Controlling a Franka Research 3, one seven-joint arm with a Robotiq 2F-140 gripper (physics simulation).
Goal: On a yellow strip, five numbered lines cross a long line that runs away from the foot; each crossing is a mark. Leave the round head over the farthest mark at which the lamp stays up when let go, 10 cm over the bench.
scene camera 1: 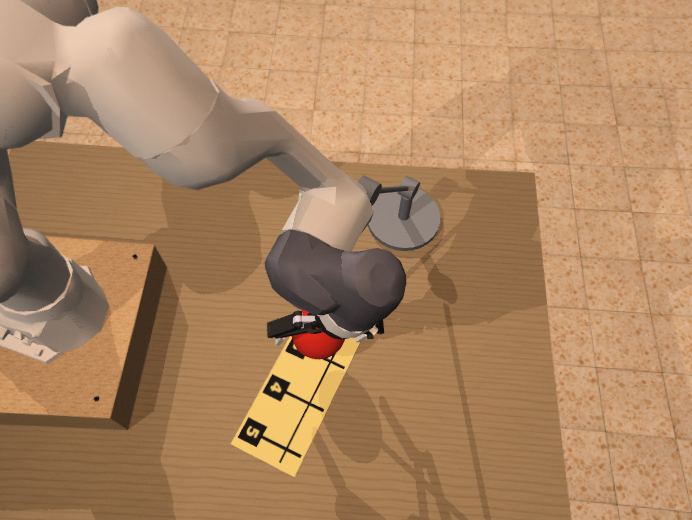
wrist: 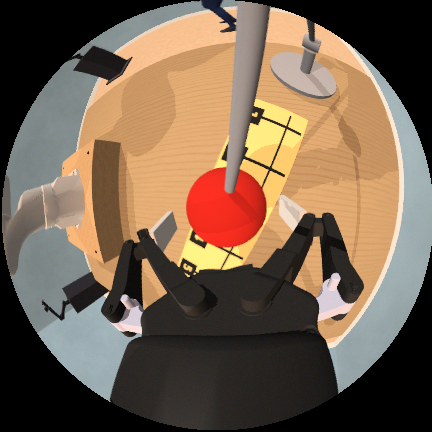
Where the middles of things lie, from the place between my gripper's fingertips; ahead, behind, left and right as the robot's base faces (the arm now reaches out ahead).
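Labels:
Measured from my hand, the yellow strip (scene camera 1: pixel 286 414) is 9 cm below. There is also the round grey foot (scene camera 1: pixel 398 223), and that foot sits 33 cm to the left of my hand, 12 cm ahead of it and 4 cm below it.

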